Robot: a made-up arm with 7 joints. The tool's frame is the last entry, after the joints.
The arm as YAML. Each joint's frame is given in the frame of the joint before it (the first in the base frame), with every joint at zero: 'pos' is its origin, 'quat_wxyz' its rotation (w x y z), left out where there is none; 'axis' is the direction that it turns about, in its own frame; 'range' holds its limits. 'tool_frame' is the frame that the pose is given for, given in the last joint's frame.
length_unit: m
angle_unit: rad
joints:
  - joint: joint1
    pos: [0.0, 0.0, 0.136]
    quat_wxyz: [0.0, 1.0, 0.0, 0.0]
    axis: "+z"
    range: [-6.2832, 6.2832]
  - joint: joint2
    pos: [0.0, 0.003, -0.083]
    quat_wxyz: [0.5, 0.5, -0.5, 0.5]
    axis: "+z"
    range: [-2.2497, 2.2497]
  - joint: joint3
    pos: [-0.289, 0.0, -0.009]
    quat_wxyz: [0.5, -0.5, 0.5, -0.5]
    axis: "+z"
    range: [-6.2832, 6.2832]
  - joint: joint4
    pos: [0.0, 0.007, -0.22]
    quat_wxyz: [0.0, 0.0, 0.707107, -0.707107]
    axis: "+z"
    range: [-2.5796, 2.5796]
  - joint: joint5
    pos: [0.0, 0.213, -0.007]
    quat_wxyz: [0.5, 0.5, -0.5, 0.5]
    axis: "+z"
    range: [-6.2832, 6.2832]
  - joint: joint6
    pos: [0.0, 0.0, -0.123]
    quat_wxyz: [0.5, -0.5, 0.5, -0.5]
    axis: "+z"
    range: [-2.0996, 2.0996]
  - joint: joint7
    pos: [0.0, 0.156, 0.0]
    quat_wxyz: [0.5, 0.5, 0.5, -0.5]
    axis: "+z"
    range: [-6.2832, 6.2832]
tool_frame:
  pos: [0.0, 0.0, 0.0]
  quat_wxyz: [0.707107, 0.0, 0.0, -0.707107]
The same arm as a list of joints. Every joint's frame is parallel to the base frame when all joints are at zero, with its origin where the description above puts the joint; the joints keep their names.
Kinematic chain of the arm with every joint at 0, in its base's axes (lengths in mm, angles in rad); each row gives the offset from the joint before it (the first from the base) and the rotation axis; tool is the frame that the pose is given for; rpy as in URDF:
joint1: xyz 0 0 136 axis -z
joint2: xyz 0 -3 83 axis +y
joint3: xyz 0 -9 289 axis -z
joint4: xyz 0 -7 220 axis +y
joint5: xyz 0 -7 213 axis -z
joint6: xyz 0 0 123 axis +y
joint7: xyz 0 0 156 axis -z
tool: xyz 0 0 0 rpy 3.1416 0 0
Joint limits (rad, base to tool): -6.2832..6.2832 -2.2497..2.2497 -6.2832..6.2832 -2.5796..2.5796 -6.2832..6.2832 -2.0996..2.0996 -6.2832..6.2832

